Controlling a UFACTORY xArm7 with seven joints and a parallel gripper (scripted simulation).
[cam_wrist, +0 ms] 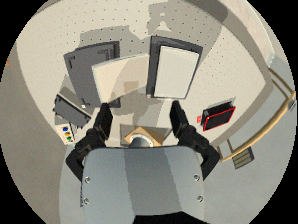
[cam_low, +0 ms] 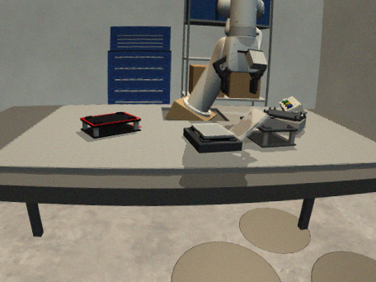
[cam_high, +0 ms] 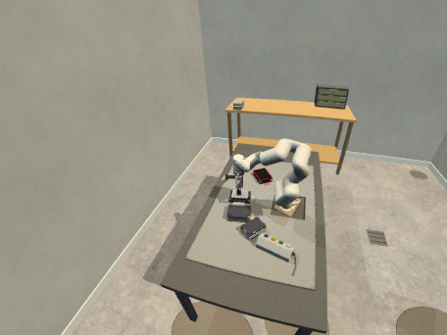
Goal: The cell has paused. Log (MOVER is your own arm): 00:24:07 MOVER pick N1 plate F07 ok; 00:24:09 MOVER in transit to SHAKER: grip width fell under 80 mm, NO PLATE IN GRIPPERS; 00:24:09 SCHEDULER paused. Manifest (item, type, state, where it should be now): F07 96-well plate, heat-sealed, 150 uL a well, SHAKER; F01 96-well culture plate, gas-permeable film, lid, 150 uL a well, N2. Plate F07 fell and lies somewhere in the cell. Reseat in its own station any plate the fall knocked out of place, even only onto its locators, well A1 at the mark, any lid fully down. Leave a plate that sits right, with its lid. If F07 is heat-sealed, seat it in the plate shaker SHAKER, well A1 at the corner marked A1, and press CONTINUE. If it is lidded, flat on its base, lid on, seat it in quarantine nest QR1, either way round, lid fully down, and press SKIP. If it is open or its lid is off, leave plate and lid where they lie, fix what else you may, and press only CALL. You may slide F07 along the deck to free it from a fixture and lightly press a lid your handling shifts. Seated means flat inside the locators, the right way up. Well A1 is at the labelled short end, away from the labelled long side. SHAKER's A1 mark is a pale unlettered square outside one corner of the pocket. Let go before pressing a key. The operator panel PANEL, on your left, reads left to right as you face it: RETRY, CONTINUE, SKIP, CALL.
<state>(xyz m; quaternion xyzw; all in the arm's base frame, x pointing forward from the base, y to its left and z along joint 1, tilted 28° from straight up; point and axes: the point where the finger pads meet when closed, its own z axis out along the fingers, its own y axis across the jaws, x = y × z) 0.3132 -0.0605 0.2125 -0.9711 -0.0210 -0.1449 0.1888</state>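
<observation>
My gripper is now 11 cm above the pale plate and 3 cm to the right of it. Round my hand: pale lid 11 cm below, 8 cm to the right, 1 cm ahead.
</observation>
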